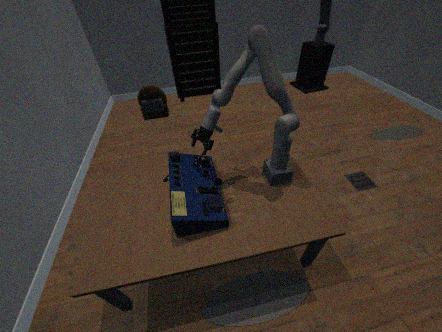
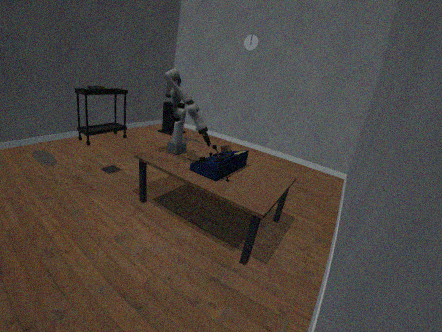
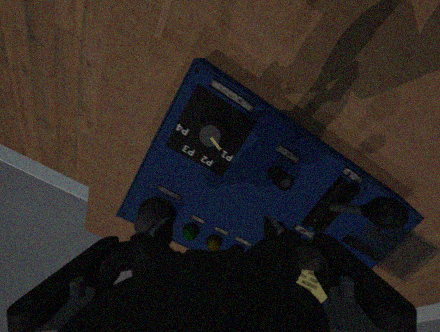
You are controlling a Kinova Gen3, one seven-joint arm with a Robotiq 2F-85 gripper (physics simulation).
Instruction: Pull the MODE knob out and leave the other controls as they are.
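Places are measured from the arm's base along level axes (x ahead, y left, z up), in centimetres.
Where they show: gripper, between the fingertips: [image 1: 197, 150] [image 2: 209, 145] [image 3: 217, 226]; arm's base, origin of its link: [image 1: 277, 164] [image 2: 177, 142].
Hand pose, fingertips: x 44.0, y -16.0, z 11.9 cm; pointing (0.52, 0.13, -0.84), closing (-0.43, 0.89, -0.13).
Note:
Things, the pixels of their centre, and the offset from my fingertips. "spot": a spot on its surface instead.
- blue control box, a spot on its surface: [image 3: 200, 192] spot: dx +6.8, dy -2.0, dz -10.2 cm
- MODE knob, middle of its body: [image 3: 282, 180] [image 1: 206, 171] dx -1.9, dy +7.7, dz -9.8 cm
- PROGRAM dial, middle of its body: [image 3: 210, 134] dx -2.8, dy -4.2, dz -11.6 cm
- dark round button, a spot on its surface: [image 3: 154, 212] spot: dx +9.7, dy -7.2, dz -5.6 cm
- green button, a spot on its surface: [image 3: 190, 231] spot: dx +12.6, dy -0.8, dz -6.6 cm
- yellow button, a spot on its surface: [image 3: 214, 242] spot: dx +13.1, dy +3.8, dz -6.7 cm
- yellow note, a spot on its surface: [image 1: 179, 203] spot: dx +16.8, dy +26.5, dz -7.9 cm
The blue control box [image 1: 192, 212] [image 2: 216, 172] [image 3: 200, 192] lies on the table. The MODE knob [image 1: 206, 173] [image 3: 280, 178] is small and black and stands on the box beside its small label, between the PROGRAM dial [image 3: 210, 136] and the slot of a lever. The dial's yellow pointer is toward P1. My gripper [image 1: 200, 148] [image 2: 208, 144] [image 3: 217, 226] is open and empty. It hangs above the PROGRAM end of the box, apart from the MODE knob. Whether the knob is pulled out is too dim to tell.
A lever with a black ball [image 3: 385, 212] sticks up from the box near the MODE knob. A dark round button [image 3: 154, 212], a green button [image 3: 190, 231] and a yellow button [image 3: 214, 242] line one edge. A yellow note [image 1: 179, 203] is on the box.

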